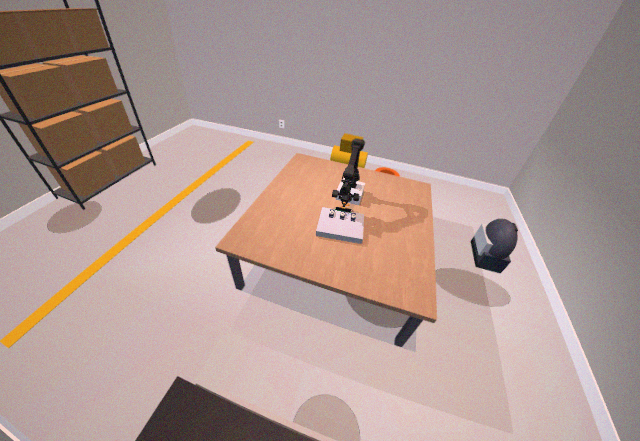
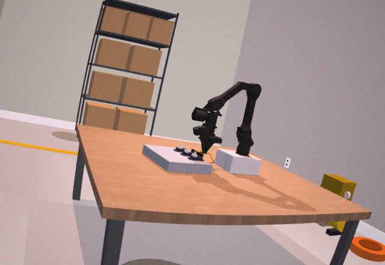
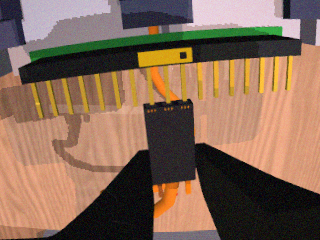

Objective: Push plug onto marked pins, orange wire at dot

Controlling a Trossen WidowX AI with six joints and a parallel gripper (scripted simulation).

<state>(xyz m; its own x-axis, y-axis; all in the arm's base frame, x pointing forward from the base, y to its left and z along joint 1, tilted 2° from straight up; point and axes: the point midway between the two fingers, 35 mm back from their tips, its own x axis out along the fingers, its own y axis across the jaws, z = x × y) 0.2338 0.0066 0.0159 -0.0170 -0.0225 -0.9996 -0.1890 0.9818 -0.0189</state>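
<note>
Right now the yellow band is 4 cm ahead of my gripper tip and 1 cm to the left of it. Round my gripper tip: holder (20 cm ahead, 5 cm below, 4 cm to the left); then servo (9 cm ahead, 2 cm to the left, 2 cm below); then dark dot (4 cm ahead).
</note>
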